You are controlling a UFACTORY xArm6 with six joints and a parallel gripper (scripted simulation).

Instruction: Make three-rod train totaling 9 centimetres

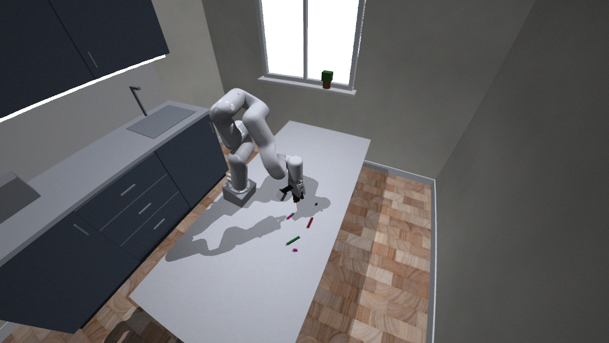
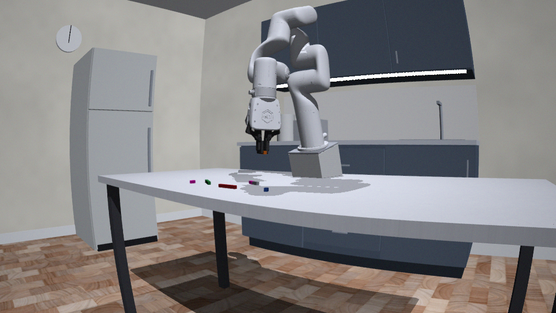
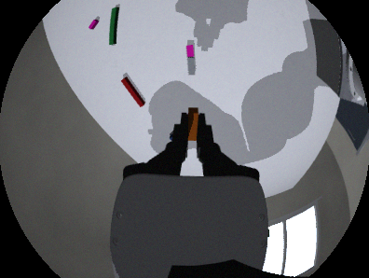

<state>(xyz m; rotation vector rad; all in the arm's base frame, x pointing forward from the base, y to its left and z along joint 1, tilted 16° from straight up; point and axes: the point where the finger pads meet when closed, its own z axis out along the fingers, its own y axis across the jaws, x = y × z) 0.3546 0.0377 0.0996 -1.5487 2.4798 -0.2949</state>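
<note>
Right now my hand is 20 mm past the grey rod, 40 mm to the left of it and 120 mm above it. The rest, counted from my hand: red rod 110 mm ahead, 50 mm to the right, 120 mm below; small blue rod 100 mm ahead, 90 mm to the left, 120 mm below; orange rod 20 mm below.
</note>
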